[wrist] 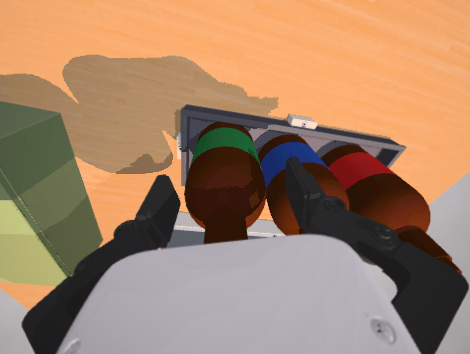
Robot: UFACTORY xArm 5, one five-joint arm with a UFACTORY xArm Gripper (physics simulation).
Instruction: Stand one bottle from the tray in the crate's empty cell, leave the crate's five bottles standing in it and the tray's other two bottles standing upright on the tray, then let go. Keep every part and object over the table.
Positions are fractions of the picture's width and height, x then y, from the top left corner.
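The scene shows the gripper (0.49, 0.51) together with a green-banded bottle (0.48, 0.55), a blue-banded bottle (0.58, 0.44) and a red-banded bottle (0.80, 0.54).
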